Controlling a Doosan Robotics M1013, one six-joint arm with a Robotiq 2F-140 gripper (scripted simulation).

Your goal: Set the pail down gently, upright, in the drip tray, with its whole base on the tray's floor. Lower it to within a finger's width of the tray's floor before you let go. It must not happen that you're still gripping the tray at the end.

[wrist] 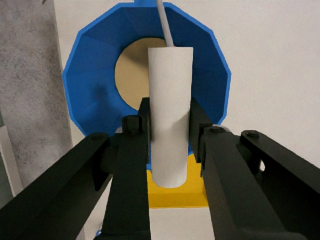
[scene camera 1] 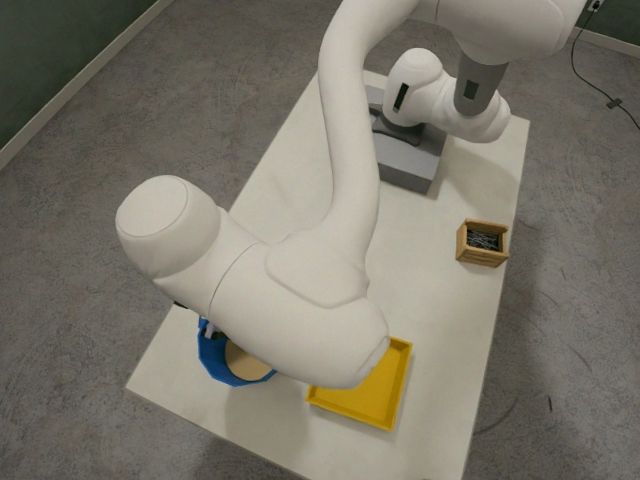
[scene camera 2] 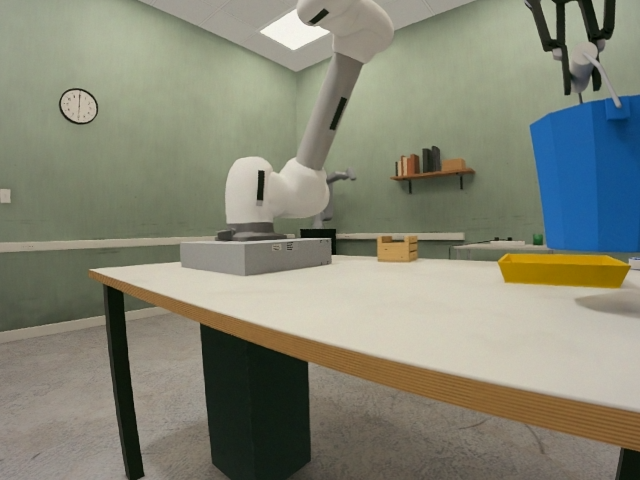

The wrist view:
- my gripper: 167, 111
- yellow drip tray: 191, 194
